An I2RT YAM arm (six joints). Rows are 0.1 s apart.
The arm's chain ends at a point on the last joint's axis. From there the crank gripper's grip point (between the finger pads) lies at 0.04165 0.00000 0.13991 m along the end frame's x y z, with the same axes.
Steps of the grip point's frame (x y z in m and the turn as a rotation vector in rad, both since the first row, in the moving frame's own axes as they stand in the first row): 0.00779, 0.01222, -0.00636, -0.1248, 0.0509, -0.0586; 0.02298, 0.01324, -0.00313, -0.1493, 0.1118, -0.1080; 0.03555, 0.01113, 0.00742, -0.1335, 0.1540, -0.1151; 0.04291, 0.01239, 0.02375, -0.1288, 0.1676, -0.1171; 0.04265, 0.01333, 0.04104, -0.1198, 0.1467, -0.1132; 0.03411, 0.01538, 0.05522, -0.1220, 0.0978, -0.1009; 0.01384, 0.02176, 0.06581, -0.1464, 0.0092, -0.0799; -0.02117, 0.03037, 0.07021, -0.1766, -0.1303, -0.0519; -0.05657, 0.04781, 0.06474, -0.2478, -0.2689, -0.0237; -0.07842, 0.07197, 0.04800, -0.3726, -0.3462, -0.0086; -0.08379, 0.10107, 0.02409, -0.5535, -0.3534, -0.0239; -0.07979, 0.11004, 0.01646, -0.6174, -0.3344, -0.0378
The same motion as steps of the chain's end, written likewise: 0.00031, -0.00241, -0.00313, -0.1248, 0.0509, -0.0586; 0.00684, -0.00184, 0.00358, -0.1493, 0.1118, -0.1080; 0.01390, -0.00097, 0.01635, -0.1335, 0.1540, -0.1151; 0.01950, 0.00119, 0.03346, -0.1288, 0.1676, -0.1171; 0.02206, 0.00290, 0.04932, -0.1198, 0.1467, -0.1132; 0.02006, 0.00352, 0.06072, -0.1220, 0.0978, -0.1009; 0.01188, 0.00476, 0.06745, -0.1464, 0.0092, -0.0799; -0.00332, 0.00707, 0.06799, -0.1766, -0.1303, -0.0519; -0.01869, 0.01306, 0.06292, -0.2478, -0.2689, -0.0237; -0.02982, 0.01957, 0.05184, -0.3726, -0.3462, -0.0086; -0.03620, 0.02551, 0.03924, -0.5535, -0.3534, -0.0239; -0.03607, 0.02708, 0.03628, -0.6174, -0.3344, -0.0378
